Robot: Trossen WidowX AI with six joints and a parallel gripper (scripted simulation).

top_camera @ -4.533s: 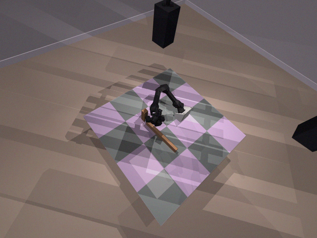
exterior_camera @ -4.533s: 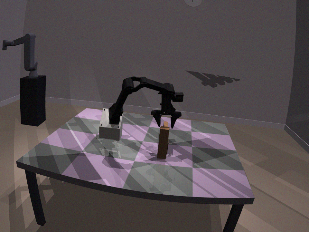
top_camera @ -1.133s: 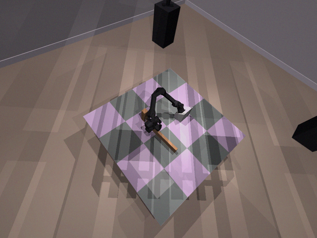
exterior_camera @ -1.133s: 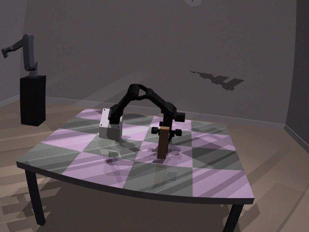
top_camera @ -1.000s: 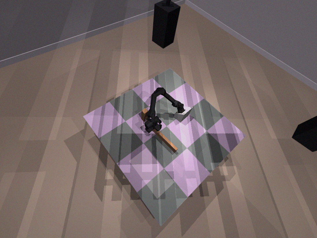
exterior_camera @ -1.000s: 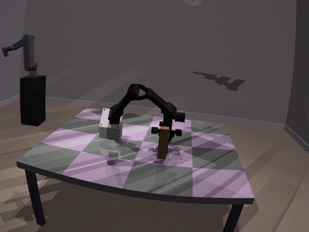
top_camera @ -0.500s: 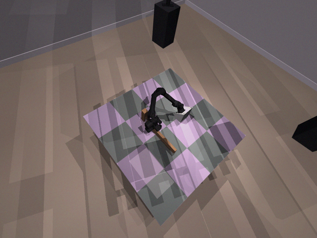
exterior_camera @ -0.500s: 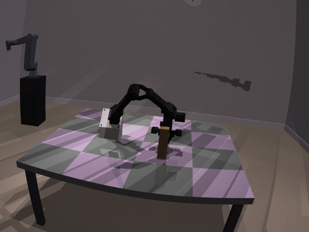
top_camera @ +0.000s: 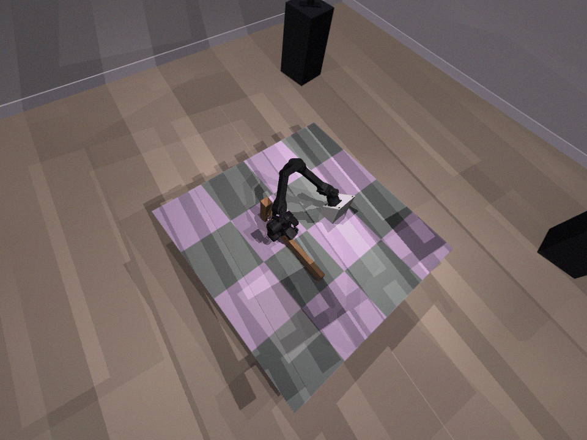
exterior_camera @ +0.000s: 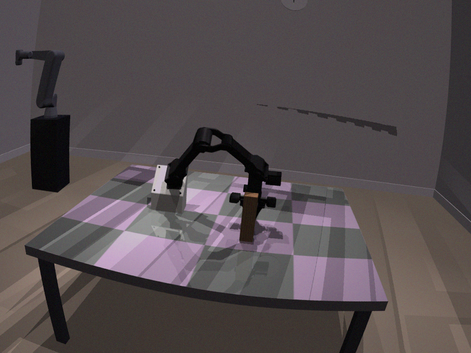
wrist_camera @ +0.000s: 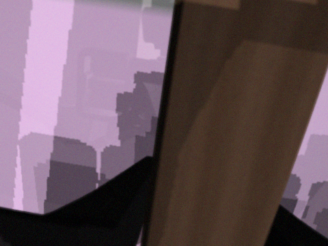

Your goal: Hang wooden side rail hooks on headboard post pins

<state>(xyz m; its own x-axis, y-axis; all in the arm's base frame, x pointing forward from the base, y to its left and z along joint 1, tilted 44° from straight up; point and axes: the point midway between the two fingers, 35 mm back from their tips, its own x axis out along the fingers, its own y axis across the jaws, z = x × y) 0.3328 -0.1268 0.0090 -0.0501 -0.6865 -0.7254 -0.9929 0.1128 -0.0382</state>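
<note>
Right now the wooden headboard post is 20 mm behind my gripper tip, 160 mm to the right of it and 60 mm above it.
</note>
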